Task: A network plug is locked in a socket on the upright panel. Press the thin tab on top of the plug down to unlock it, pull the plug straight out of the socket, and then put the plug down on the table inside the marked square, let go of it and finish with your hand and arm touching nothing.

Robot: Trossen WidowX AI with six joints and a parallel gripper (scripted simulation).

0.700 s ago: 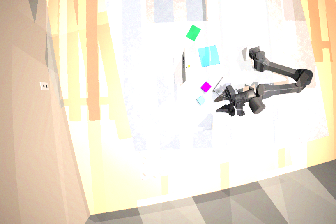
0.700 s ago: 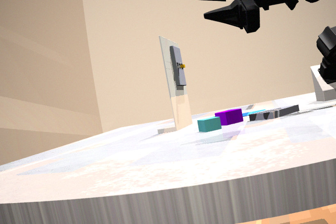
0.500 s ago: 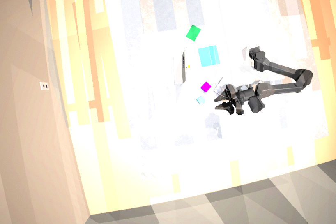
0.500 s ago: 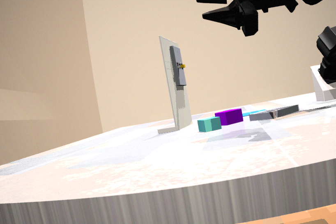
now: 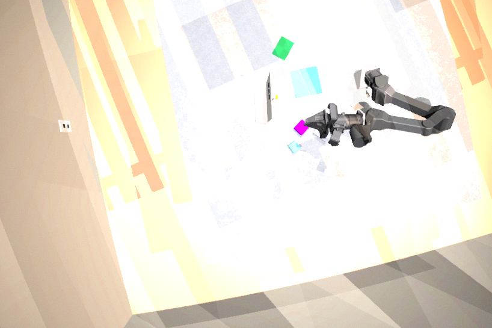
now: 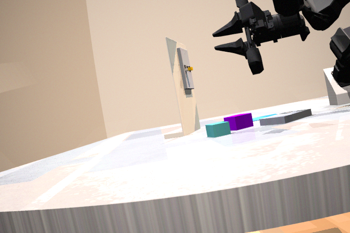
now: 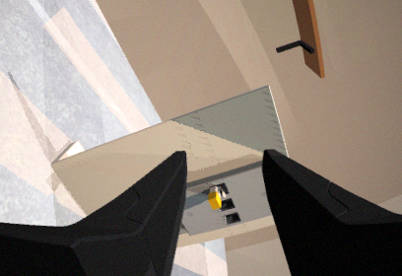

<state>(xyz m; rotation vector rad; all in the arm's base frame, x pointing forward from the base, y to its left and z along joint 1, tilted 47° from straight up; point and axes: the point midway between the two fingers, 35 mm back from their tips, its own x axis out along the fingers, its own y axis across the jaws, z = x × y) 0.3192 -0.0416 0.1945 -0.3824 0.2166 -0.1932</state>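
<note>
My gripper tip is 80 mm short of the network plug, 120 mm to the left of it and 30 mm above it. Round my gripper tip: purple block (20 mm behind, 20 mm to the left, 190 mm below); cyan block (30 mm ahead, 90 mm to the left, 200 mm below); upright panel (90 mm ahead, 140 mm to the right, 100 mm below).
</note>
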